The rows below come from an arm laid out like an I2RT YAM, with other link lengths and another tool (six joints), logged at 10 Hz.
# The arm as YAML. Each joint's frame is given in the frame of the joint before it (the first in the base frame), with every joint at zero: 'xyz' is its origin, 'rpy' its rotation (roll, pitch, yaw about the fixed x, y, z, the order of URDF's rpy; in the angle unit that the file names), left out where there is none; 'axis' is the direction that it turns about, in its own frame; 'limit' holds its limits. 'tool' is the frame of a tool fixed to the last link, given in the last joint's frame.
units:
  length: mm
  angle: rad
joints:
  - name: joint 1
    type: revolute
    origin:
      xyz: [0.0, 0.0, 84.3]
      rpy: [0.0, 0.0, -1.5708]
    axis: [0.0, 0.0, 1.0]
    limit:
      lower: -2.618
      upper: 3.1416
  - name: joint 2
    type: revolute
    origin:
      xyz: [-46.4, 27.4, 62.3]
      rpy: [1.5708, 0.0, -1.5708]
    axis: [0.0, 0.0, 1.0]
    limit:
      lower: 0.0
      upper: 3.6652
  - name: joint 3
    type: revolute
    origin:
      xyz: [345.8, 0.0, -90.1]
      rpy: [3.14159, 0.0, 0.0]
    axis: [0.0, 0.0, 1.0]
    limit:
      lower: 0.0
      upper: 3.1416
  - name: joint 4
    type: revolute
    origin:
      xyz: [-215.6, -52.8, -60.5]
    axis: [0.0, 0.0, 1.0]
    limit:
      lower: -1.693
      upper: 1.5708
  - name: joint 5
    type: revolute
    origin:
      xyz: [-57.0, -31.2, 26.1]
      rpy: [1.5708, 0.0, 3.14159]
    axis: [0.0, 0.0, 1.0]
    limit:
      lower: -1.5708
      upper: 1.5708
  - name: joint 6
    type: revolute
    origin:
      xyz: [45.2, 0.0, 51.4]
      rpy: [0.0, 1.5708, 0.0]
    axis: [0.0, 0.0, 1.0]
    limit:
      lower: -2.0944
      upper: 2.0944
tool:
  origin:
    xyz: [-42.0, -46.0, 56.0]
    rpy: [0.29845, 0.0, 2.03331]
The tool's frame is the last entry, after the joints.
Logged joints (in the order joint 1, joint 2, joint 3, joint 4, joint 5, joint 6), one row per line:
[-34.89 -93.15 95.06 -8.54 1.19 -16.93]
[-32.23 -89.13 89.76 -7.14 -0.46 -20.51]
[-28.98 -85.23 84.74 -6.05 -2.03 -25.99]
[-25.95 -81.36 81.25 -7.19 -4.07 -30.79]
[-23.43 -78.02 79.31 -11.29 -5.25 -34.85]
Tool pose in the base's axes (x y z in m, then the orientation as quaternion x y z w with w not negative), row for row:
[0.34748 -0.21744 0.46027 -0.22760 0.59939 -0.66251 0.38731]
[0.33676 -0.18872 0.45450 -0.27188 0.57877 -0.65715 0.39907]
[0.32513 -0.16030 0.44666 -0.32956 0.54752 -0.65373 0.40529]
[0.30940 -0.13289 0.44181 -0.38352 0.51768 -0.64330 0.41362]
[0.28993 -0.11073 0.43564 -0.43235 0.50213 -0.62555 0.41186]
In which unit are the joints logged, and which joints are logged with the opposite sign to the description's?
The joints are logged in degrees. Opposite sign: joint 2.
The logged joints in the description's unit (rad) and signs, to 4 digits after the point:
[-0.6089 1.6258 1.6591 -0.1491 0.0208 -0.2955]
[-0.5625 1.5556 1.5666 -0.1246 -0.0080 -0.3580]
[-0.5058 1.4875 1.4790 -0.1056 -0.0354 -0.4536]
[-0.4529 1.4200 1.4181 -0.1255 -0.0710 -0.5374]
[-0.4089 1.3617 1.3842 -0.1970 -0.0916 -0.6082]

